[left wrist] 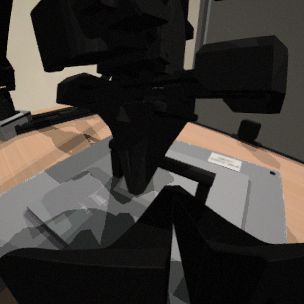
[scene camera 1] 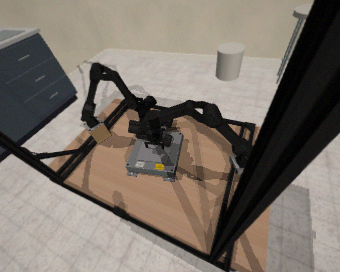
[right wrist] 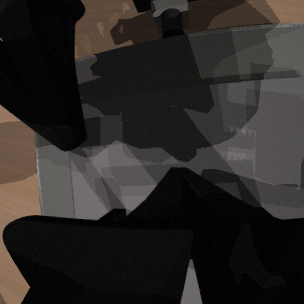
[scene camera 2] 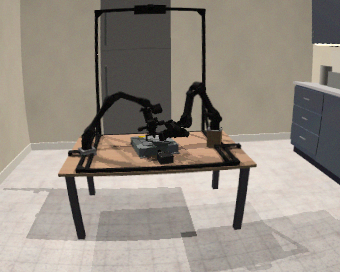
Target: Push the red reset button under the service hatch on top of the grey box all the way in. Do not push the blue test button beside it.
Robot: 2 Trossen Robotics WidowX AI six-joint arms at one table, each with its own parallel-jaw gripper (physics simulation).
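The grey box (scene camera 1: 150, 171) (scene camera 2: 145, 149) (left wrist: 265, 185) (right wrist: 55, 185) stands mid-table. Its service hatch (left wrist: 230, 190) is a flat panel on top with a black bar handle (left wrist: 192, 171); shadows hide whether it sits flush. The red and blue buttons do not show. My right gripper (scene camera 2: 151, 136) (left wrist: 135, 192) (right wrist: 177, 174) is shut and empty, pointing down low over the hatch, its tips beside the handle in the left wrist view. My left gripper (left wrist: 171, 192) (right wrist: 76, 145) is shut and empty, low over the box top, on the near side of the handle in its wrist view.
The two arms come close together above the box. Black frame rails (scene camera 1: 90, 197) edge the wooden table (scene camera 1: 195, 190), with upright posts. A tan block (scene camera 1: 100, 133) (scene camera 2: 214, 138) is at the left arm's base. A small black block (scene camera 2: 165, 157) sits before the box in scene camera 2.
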